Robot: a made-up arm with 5 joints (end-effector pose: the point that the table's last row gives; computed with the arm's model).
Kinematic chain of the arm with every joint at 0, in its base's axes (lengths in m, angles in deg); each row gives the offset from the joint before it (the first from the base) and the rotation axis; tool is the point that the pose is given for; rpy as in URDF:
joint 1: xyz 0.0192 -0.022 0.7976 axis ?
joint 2: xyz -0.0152 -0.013 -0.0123 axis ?
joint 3: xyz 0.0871 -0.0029 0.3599 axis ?
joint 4: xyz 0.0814 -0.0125 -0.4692 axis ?
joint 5: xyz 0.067 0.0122 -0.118 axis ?
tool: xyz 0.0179 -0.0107 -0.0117 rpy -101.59 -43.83 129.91
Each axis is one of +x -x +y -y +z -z.
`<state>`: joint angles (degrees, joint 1 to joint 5).
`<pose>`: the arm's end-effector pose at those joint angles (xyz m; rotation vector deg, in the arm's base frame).
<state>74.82 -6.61 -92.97 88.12 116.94</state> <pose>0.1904 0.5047 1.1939 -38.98 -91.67 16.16</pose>
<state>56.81 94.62 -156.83 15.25 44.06</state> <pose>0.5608 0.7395 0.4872 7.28 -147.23 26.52</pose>
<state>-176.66 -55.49 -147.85 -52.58 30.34</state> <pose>0.6837 0.0513 1.4164 6.08 -4.32 -131.23</pose>
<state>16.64 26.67 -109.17 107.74 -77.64</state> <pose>0.7076 0.1827 0.9353 97.94 -82.21 91.43</pose>
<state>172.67 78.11 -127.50 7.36 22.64</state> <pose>-0.8791 0.1268 0.4874 -138.85 62.25 -48.02</pose>
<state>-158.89 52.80 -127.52 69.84 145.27</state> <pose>-0.7850 -0.3136 0.7631 44.49 -104.78 91.60</pose>
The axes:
joint 1: +z
joint 2: +y
joint 3: +y
joint 4: +y
joint 5: -z

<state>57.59 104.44 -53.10 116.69 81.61</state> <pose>0.0017 -0.1158 0.3692 -56.46 75.92 119.72</pose>
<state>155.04 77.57 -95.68 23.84 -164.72</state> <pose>-0.5402 0.2397 0.2228 -48.93 -93.30 27.68</pose>
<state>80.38 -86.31 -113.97 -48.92 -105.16</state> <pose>-0.1108 -0.7655 1.2854 124.33 45.08 32.04</pose>
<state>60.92 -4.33 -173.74 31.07 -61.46</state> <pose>0.0135 -0.0437 1.7775 27.49 76.65 -12.44</pose>
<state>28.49 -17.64 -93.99 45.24 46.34</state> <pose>0.4870 0.1903 1.4170 -29.24 -156.72 -2.84</pose>
